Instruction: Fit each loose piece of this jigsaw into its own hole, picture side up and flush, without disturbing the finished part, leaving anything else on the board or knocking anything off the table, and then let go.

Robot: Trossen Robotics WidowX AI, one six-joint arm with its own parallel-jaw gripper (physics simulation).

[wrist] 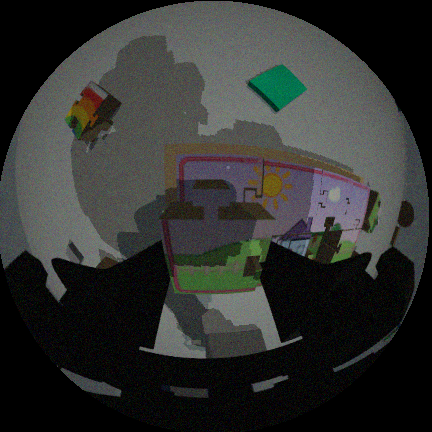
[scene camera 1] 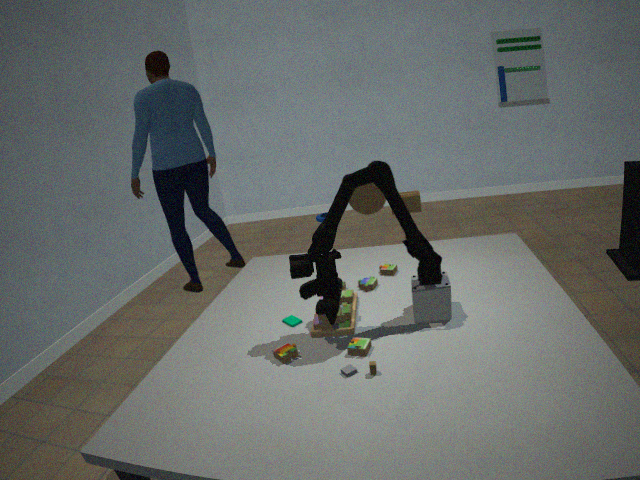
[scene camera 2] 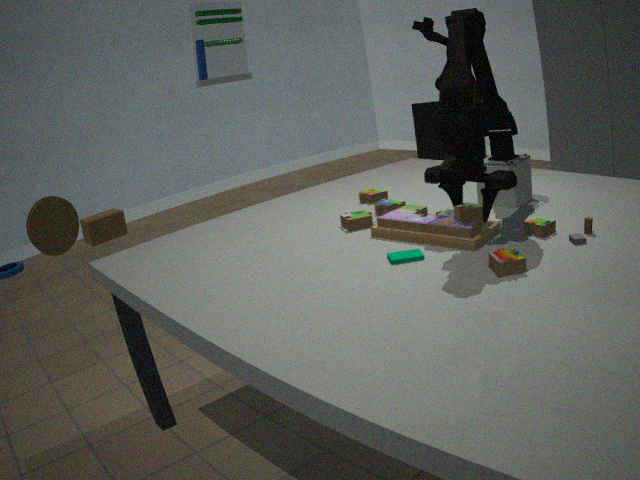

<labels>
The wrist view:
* my gripper
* jigsaw board
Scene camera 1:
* my gripper
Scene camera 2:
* my gripper
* jigsaw board
</labels>
